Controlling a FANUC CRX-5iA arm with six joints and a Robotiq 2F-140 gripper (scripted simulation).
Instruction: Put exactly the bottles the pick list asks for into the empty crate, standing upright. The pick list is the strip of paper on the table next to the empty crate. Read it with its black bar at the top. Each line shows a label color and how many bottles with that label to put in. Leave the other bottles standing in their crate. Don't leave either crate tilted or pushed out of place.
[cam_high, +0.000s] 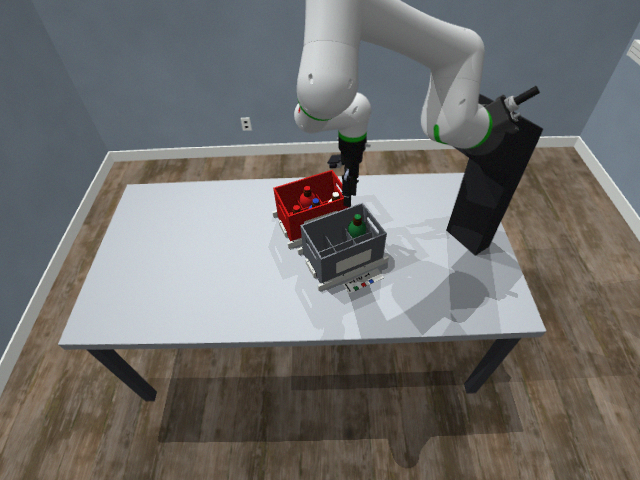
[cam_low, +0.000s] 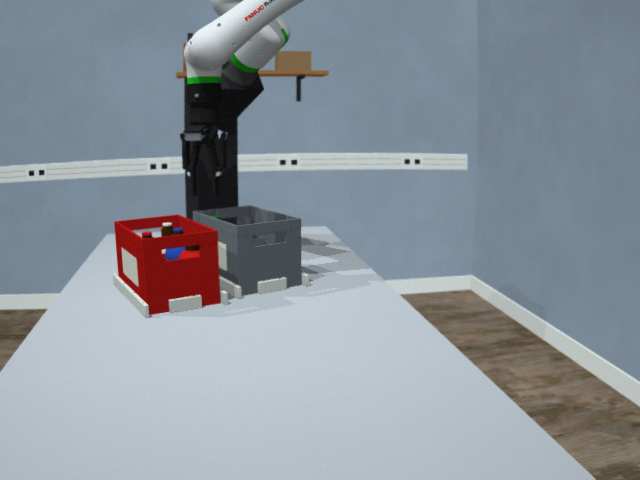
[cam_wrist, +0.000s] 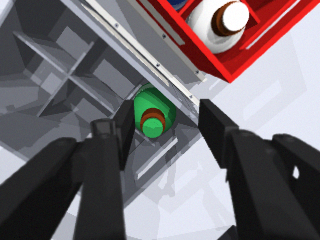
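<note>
My gripper is now 21 cm short of the red bottle, 17 cm above it and 8 cm to the left of it. From my hand the other things lie so: white-capped bottle (17 cm below, 8 cm to the right, 8 cm ahead); grey crate (17 cm below, 11 cm to the left); green-label bottle (17 cm below, 4 cm behind, 2 cm to the left).
</note>
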